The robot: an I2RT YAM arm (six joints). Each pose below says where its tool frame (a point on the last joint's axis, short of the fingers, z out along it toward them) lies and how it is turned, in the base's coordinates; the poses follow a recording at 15 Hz.
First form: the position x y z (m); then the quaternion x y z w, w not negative.
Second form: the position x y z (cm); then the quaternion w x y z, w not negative. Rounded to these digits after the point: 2 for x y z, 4 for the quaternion.
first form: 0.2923 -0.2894 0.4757 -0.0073 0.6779 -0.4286 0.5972
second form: 29.23 -28.94 47.57 0.5972 -0.0073 0.6779 -0.4286
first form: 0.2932 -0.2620 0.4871 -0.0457 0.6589 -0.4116 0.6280
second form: 29.32 -26.20 48.71 0.6280 -0.0457 0.6589 -0.4116
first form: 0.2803 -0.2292 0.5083 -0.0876 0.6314 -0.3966 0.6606
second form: 28.03 -22.92 50.83 0.6606 -0.0876 0.6314 -0.3966
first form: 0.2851 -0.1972 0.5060 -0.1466 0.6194 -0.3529 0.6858
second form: 28.51 -19.72 50.60 0.6858 -0.1466 0.6194 -0.3529
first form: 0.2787 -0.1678 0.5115 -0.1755 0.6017 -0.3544 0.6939
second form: 27.87 -16.78 51.15 0.6939 -0.1755 0.6017 -0.3544
